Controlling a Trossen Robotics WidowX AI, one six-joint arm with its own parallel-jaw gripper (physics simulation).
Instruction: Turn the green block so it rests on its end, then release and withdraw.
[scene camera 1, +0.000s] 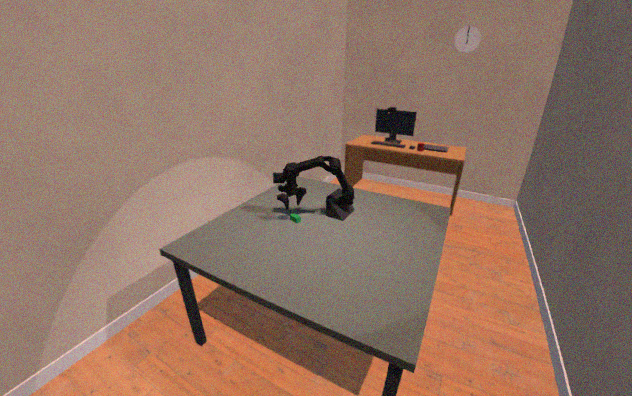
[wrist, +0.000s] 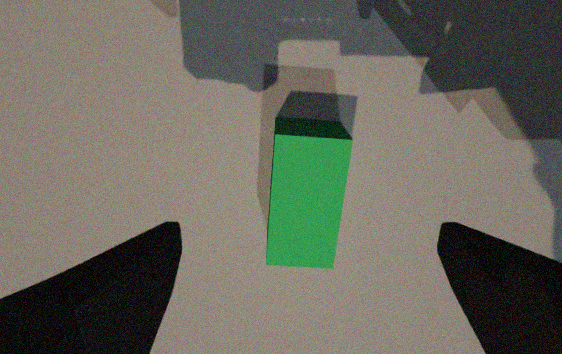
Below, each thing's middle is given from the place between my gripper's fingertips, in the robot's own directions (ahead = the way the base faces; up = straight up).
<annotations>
Now: hand 20 mm to the right of the green block (wrist: 310, 163) and 70 mm above it.
</annotations>
